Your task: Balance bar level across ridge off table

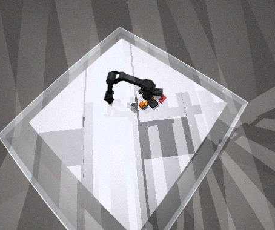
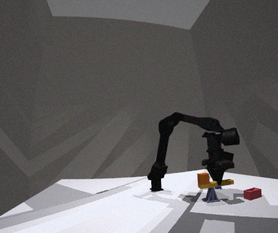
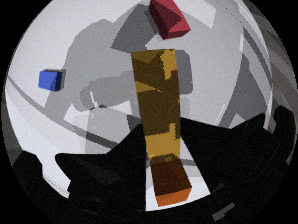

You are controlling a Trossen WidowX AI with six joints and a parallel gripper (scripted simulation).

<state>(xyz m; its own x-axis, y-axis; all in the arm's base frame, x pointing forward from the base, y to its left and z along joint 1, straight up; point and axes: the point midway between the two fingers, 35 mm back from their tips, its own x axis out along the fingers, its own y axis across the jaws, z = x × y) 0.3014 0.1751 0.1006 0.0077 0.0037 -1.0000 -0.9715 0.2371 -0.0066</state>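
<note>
Now: the red block 120 mm to the left of my gripper tip, 70 mm ahead of it and 50 mm below it. Round my gripper tip: blue block (160 mm behind, 130 mm to the left, 60 mm below).
</note>
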